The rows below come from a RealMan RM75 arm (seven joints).
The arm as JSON. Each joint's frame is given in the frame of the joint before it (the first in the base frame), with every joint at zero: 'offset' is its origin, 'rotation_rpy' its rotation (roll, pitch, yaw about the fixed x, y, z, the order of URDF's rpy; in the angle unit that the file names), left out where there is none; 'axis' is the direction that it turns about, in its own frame. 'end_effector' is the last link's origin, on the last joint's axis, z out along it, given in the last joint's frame.
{
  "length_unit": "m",
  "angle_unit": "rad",
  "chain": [
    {
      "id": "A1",
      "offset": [
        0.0,
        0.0,
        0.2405
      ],
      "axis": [
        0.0,
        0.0,
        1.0
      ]
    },
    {
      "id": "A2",
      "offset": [
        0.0,
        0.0,
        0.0
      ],
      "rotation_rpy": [
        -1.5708,
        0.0,
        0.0
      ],
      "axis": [
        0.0,
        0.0,
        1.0
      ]
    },
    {
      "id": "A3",
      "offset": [
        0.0,
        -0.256,
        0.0
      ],
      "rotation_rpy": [
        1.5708,
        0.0,
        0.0
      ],
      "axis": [
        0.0,
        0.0,
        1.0
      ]
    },
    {
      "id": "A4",
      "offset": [
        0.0,
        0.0,
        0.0
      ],
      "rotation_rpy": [
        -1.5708,
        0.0,
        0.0
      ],
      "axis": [
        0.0,
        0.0,
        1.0
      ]
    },
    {
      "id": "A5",
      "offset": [
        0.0,
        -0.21,
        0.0
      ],
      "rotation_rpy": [
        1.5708,
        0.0,
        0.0
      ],
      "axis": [
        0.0,
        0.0,
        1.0
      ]
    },
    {
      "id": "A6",
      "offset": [
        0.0,
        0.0,
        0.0
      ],
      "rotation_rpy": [
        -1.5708,
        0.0,
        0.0
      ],
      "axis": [
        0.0,
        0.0,
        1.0
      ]
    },
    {
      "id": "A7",
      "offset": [
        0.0,
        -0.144,
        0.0
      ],
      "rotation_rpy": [
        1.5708,
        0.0,
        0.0
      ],
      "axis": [
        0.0,
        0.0,
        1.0
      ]
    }
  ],
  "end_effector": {
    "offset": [
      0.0,
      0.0,
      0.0
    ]
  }
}
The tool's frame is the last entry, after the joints.
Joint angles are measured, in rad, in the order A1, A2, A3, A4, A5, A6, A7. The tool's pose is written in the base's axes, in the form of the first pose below.
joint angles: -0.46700, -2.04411, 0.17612, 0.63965, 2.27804, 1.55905, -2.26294
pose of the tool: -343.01, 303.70, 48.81, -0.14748, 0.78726, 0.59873, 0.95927, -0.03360, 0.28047
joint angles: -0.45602, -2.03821, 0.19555, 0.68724, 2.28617, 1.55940, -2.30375
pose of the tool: -347.91, 302.66, 59.23, -0.14904, 0.78596, 0.60005, 0.96831, -0.00697, 0.24964
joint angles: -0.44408, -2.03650, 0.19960, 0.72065, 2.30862, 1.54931, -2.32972
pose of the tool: -355.06, 299.45, 65.49, -0.15673, 0.78236, 0.60278, 0.97568, 0.02793, 0.21743
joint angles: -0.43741, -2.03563, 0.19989, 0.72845, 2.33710, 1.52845, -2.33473
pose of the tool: -362.04, 296.66, 66.09, -0.15943, 0.78281, 0.60149, 0.98092, 0.05695, 0.18588
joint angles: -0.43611, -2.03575, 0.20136, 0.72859, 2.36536, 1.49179, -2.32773
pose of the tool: -368.94, 296.31, 65.25, -0.15142, 0.78102, 0.60587, 0.98637, 0.07944, 0.14411
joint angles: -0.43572, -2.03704, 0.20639, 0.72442, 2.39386, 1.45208, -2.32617
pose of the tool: -375.46, 296.04, 62.86, -0.14821, 0.78157, 0.60596, 0.98878, 0.10560, 0.10564
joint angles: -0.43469, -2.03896, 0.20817, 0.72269, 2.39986, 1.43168, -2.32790
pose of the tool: -378.21, 296.22, 61.95, -0.15122, 0.77731, 0.61067, 0.98850, 0.11886, 0.09348
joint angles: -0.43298, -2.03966, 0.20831, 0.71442, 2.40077, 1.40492, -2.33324
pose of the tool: -381.71, 296.61, 60.88, -0.16332, 0.76786, 0.61945, 0.98640, 0.13887, 0.08792
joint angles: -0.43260, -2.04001, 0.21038, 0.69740, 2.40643, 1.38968, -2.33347
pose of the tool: -383.57, 295.79, 56.68, -0.17306, 0.76981, 0.61436, 0.98459, 0.15102, 0.08813
